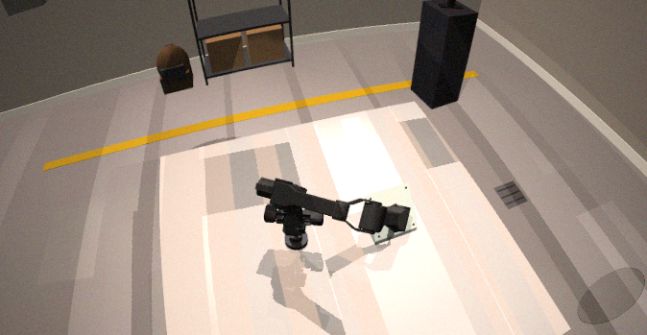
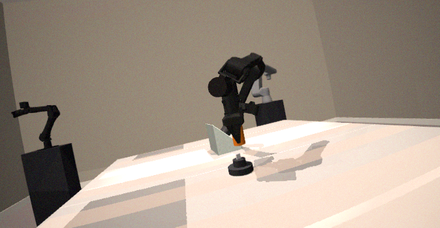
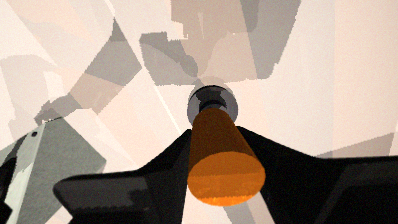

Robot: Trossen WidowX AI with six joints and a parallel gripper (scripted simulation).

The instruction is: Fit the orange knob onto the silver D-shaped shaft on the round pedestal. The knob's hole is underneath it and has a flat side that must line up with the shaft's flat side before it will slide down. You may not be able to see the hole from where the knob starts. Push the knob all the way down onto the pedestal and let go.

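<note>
Right now my gripper tip is 1 cm to the left of the round pedestal and 7 cm above it. Round my gripper tip: orange knob: 3 cm above.
</note>
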